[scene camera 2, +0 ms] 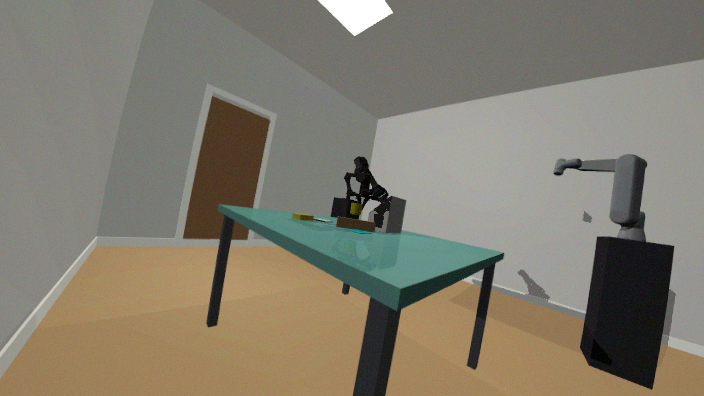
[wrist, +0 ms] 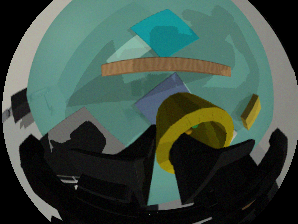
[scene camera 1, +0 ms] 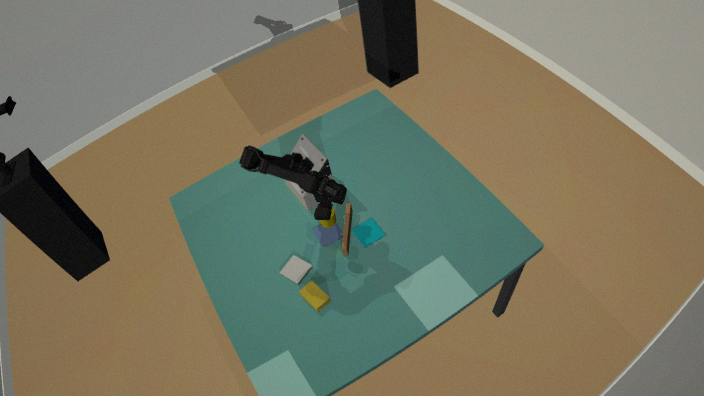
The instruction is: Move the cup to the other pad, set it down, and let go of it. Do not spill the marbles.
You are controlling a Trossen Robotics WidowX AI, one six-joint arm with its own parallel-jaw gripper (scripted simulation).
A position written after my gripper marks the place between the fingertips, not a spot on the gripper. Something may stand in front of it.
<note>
I see my gripper [wrist: 161, 128], a yellow cup [wrist: 179, 112] and a cyan pad [wrist: 166, 34].
</note>
